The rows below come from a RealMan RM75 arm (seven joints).
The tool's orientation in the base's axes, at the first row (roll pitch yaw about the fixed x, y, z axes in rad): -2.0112 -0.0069 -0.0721
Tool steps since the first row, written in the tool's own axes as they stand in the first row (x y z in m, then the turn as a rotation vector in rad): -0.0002 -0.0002 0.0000 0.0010 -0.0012 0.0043; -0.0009 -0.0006 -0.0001 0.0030 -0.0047 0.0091; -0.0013 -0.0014 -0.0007 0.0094 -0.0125 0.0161; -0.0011 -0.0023 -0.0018 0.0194 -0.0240 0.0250; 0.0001 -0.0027 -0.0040 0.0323 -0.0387 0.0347
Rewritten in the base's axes. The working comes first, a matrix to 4 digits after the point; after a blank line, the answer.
The tool's axes in the first row as the columns of a matrix, in the base's axes (used below as rounded here):
0.9974 -0.0245 0.0681
-0.0720 -0.4256 0.9020
0.0069 -0.9046 -0.4263

-0.0002 0.0001 0.0002 0.0013 0.0043 -0.0007; -0.0009 0.0002 0.0006 0.0037 0.0100 0.0004; -0.0013 0.0001 0.0016 0.0108 0.0192 0.0045; -0.0012 -0.0006 0.0028 0.0216 0.0314 0.0112; -0.0001 -0.0025 0.0041 0.0355 0.0454 0.0204
